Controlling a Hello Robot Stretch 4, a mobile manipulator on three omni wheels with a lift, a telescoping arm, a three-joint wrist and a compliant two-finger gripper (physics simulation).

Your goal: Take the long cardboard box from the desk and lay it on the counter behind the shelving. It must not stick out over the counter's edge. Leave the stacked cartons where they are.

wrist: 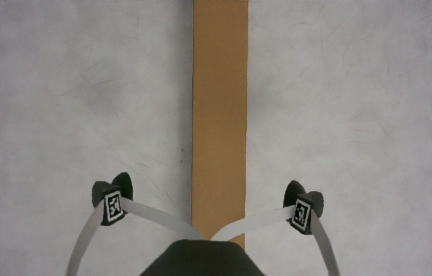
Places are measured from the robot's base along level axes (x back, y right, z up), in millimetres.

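Pixels of known places: hand, its tool point: (208, 197).
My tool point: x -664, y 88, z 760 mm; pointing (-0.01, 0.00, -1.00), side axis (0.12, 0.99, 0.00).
Note:
Behind a point stands the place of what it marks.
The long cardboard box (219, 110) @(y 102, x -738, z 743 mm) is a brown strip that runs from the top edge of the wrist view down the middle to the gripper's body, where its near part is hidden. My gripper (208, 192) @(y 88, x -664, z 760 mm) is open, with one fingertip well to the left of the box and the other well to the right. Neither fingertip touches it. The fingers look to be above the box, but the height is hard to tell. The counter, the shelving and the stacked cartons do not show.
A pale grey, mottled surface (350, 100) @(y 248, x -743, z 693 mm) with faint scratches lies under the box on both sides. A soft shadow runs along the box's left side.

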